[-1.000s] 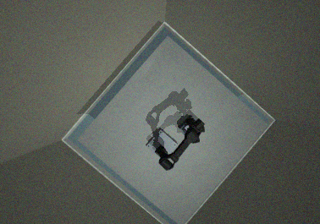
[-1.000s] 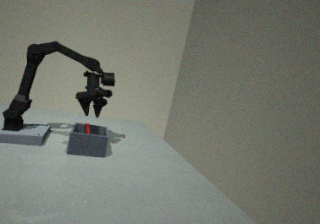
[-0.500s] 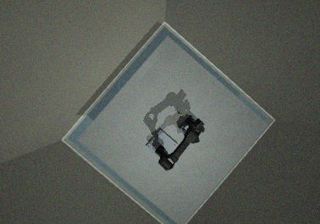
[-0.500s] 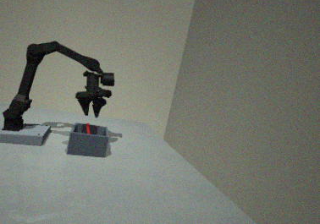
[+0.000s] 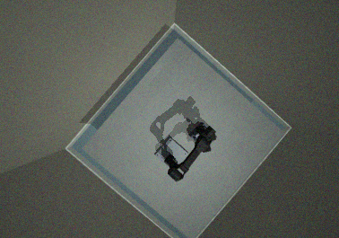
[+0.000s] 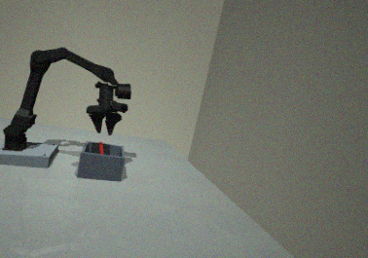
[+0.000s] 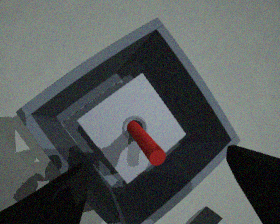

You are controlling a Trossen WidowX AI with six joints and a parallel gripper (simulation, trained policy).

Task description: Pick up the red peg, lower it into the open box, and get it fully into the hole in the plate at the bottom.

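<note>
Now: the red peg 70 mm below my gripper tip and 10 mm to the right of it. The rest, counted from my gripper tip: grey box (130 mm below, 10 mm to the right, 10 mm ahead).
</note>
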